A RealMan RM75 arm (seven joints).
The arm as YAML. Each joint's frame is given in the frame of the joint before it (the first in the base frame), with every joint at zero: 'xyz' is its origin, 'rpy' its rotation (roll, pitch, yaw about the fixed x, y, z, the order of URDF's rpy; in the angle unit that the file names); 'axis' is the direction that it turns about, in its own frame. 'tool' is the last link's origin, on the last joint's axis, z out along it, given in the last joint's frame.
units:
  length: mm
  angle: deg
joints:
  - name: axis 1
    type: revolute
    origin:
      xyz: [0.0, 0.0, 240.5]
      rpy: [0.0, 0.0, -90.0]
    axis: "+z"
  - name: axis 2
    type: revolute
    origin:
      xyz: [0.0, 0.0, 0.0]
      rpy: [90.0, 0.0, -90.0]
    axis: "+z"
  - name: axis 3
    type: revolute
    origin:
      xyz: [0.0, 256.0, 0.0]
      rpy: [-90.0, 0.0, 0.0]
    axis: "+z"
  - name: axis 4
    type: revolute
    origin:
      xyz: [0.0, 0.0, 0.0]
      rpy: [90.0, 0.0, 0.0]
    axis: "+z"
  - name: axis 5
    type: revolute
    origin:
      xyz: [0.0, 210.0, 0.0]
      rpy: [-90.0, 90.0, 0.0]
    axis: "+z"
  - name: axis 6
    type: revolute
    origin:
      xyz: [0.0, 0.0, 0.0]
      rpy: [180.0, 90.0, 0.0]
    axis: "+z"
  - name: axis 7
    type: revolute
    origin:
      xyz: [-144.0, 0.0, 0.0]
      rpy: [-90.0, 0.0, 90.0]
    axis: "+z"
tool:
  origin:
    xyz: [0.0, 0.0, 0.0]
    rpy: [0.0, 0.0, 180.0]
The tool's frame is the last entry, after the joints.
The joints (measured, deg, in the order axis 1, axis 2, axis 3, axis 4, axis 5, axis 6, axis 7), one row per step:
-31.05 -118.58 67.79 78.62 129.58 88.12 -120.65
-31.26 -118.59 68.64 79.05 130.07 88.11 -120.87
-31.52 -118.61 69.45 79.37 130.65 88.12 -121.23
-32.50 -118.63 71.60 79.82 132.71 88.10 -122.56
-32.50 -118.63 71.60 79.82 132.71 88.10 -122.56
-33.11 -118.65 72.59 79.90 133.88 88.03 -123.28
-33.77 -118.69 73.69 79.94 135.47 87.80 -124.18
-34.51 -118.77 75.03 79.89 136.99 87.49 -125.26
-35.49 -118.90 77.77 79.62 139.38 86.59 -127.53
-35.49 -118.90 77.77 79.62 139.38 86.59 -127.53
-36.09 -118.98 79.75 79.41 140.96 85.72 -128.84
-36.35 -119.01 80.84 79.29 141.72 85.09 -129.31
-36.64 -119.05 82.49 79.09 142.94 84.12 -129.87
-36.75 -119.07 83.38 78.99 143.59 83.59 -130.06
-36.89 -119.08 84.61 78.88 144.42 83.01 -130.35
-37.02 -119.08 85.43 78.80 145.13 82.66 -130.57
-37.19 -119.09 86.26 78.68 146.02 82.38 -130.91
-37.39 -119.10 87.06 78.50 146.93 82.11 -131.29
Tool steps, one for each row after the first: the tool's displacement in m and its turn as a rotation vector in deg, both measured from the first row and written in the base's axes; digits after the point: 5 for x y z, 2 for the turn. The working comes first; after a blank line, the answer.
Tool pose at each row, in the base's axes (x y z in m, rotation vector in deg; the steps are taken from these numbers as rounded here):
-0.16632 0.35700 0.02845 -160.72 -30.30 0.83
-0.16367 0.35682 0.02668 -161.04 -29.24 1.93
-0.16133 0.35672 0.02477 -161.31 -28.47 3.09
-0.15604 0.35741 0.01932 -161.72 -26.96 6.83
-0.15604 0.35741 0.01932 -161.72 -26.96 6.83
-0.15351 0.35831 0.01671 -161.73 -26.30 8.76
-0.15151 0.35973 0.01395 -161.40 -25.71 11.14
-0.14866 0.36098 0.01011 -161.13 -25.09 13.47
-0.14501 0.36220 0.00204 -160.50 -24.60 17.27
-0.14501 0.36220 0.00204 -160.50 -24.60 17.27
-0.14261 0.36315 -0.00358 -159.91 -23.73 19.70
-0.14140 0.36375 -0.00659 -159.57 -22.91 20.85
-0.14043 0.36445 -0.01104 -159.01 -21.55 22.67
-0.14013 0.36471 -0.01339 -158.71 -20.68 23.66
-0.13977 0.36467 -0.01656 -158.41 -19.55 25.04
-0.13971 0.36480 -0.01847 -158.10 -18.74 26.14
-0.13994 0.36499 -0.02033 -157.68 -18.06 27.48
-0.14028 0.36530 -0.02214 -157.23 -17.45 28.82

0.00265 -0.00018 -0.00177 -0.29 0.82 -0.65
0.00499 -0.00028 -0.00368 -0.60 1.65 -1.08
0.01028 0.00041 -0.00913 -1.35 4.27 -1.78
0.01028 0.00041 -0.00913 -1.35 4.27 -1.78
0.01281 0.00131 -0.01174 -1.59 5.64 -2.03
0.01481 0.00273 -0.01450 -1.62 7.36 -2.16
0.01766 0.00398 -0.01834 -1.73 9.03 -2.31
0.02131 0.00520 -0.02641 -1.86 11.73 -2.19
0.02131 0.00520 -0.02641 -1.86 11.73 -2.19
0.02371 0.00615 -0.03203 -1.74 13.58 -2.47
0.02492 0.00675 -0.03504 -1.58 14.52 -2.88
0.02589 0.00745 -0.03949 -1.34 16.02 -3.56
0.02619 0.00771 -0.04184 -1.21 16.86 -4.03
0.02655 0.00767 -0.04501 -1.16 17.98 -4.63
0.02661 0.00780 -0.04692 -1.08 18.88 -5.04
0.02638 0.00799 -0.04878 -0.98 19.95 -5.33
0.02604 0.00830 -0.05059 -0.87 21.02 -5.56

